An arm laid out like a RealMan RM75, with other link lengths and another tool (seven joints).
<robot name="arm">
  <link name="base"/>
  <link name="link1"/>
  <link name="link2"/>
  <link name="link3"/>
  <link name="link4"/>
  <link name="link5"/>
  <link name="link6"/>
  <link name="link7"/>
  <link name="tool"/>
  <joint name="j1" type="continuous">
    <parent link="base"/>
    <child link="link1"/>
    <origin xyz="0 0 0.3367" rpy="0 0 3.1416"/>
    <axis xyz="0 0 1"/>
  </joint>
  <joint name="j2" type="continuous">
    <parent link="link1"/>
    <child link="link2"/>
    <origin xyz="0 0 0" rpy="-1.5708 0 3.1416"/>
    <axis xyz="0 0 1"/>
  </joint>
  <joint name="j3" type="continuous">
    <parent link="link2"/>
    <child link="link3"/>
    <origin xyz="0 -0.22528 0" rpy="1.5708 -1.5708 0"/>
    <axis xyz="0 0 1"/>
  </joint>
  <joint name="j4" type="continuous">
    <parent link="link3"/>
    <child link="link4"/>
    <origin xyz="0 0 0" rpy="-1.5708 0 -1.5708"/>
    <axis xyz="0 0 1"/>
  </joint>
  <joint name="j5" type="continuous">
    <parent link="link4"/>
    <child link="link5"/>
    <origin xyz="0 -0.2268 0" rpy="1.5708 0 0"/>
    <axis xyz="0 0 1"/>
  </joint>
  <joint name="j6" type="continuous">
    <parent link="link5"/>
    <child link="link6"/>
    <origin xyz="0 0 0" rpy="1.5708 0 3.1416"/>
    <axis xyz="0 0 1"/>
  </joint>
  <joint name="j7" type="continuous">
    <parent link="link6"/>
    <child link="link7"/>
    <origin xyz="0 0.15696 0" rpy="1.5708 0 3.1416"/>
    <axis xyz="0 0 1"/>
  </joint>
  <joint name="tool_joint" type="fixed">
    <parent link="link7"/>
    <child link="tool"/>
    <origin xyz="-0.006 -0.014 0.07" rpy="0.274 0 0.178"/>
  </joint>
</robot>
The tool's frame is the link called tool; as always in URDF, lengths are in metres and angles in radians. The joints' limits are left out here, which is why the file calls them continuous.
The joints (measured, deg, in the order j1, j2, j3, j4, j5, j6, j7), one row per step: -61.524 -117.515 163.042 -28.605 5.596 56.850 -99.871; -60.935 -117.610 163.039 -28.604 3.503 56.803 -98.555; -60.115 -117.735 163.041 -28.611 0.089 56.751 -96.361; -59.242 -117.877 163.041 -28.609 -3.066 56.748 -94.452; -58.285 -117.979 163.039 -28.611 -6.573 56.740 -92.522; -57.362 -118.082 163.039 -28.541 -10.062 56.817 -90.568; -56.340 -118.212 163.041 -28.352 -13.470 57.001 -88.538; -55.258 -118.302 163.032 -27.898 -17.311 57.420 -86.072; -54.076 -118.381 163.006 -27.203 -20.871 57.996 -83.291; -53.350 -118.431 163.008 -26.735 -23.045 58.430 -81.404; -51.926 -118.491 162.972 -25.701 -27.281 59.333 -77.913; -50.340 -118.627 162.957 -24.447 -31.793 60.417 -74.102; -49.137 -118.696 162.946 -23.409 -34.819 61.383 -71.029; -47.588 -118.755 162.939 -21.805 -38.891 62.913 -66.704; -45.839 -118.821 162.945 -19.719 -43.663 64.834 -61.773
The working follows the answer.
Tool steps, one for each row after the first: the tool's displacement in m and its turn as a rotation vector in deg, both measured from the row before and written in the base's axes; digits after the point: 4 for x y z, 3 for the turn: 0.0006 0.0009 0.0002 0.937 -1.001 -0.484; 0.0020 0.0024 0.0012 1.616 -1.528 -0.950; 0.0008 0.0014 0.0013 1.545 -1.449 -0.649; 0.0005 0.0019 0.0027 1.899 -1.606 -0.542; 0.0009 0.0018 0.0027 1.869 -1.585 -0.606; 0.0004 0.0007 0.0021 1.731 -1.543 -0.600; 0.0019 0.0007 0.0018 1.820 -1.783 -0.981; 0.0015 -0.0007 0.0007 1.539 -1.521 -1.189; 0.0011 -0.0006 0.0004 0.943 -0.815 -0.887; 0.0022 -0.0012 0.0013 1.972 -1.742 -1.552; 0.0024 -0.0022 0.0011 2.183 -1.843 -1.631; 0.0016 -0.0025 0.0005 1.514 -1.011 -1.404; 0.0037 -0.0033 0.0010 2.179 -1.339 -2.149; 0.0051 -0.0039 0.0019 2.826 -1.711 -2.395
Tool pose at each row, in the base's axes (x y z in m, rotation vector in deg; rounded; the steps above come from the unrounded poses): -0.2930 0.4793 0.0509 -122.635 -45.146 8.465; -0.2924 0.4802 0.0511 -122.152 -45.123 6.758; -0.2904 0.4826 0.0524 -121.288 -44.833 3.977; -0.2896 0.4840 0.0537 -120.331 -44.811 1.487; -0.2891 0.4859 0.0563 -118.991 -44.931 -1.231; -0.2881 0.4877 0.0591 -117.668 -44.959 -3.928; -0.2878 0.4884 0.0611 -116.436 -44.976 -6.503; -0.2858 0.4892 0.0630 -115.260 -44.723 -9.551; -0.2844 0.4885 0.0636 -114.382 -44.147 -12.330; -0.2832 0.4879 0.0641 -113.889 -43.557 -13.999; -0.2810 0.4867 0.0654 -112.686 -42.631 -17.323; -0.2786 0.4845 0.0665 -111.259 -41.616 -20.828; -0.2771 0.4820 0.0670 -110.365 -40.469 -23.137; -0.2734 0.4788 0.0680 -109.087 -38.613 -26.391; -0.2683 0.4749 0.0699 -107.186 -36.534 -30.281

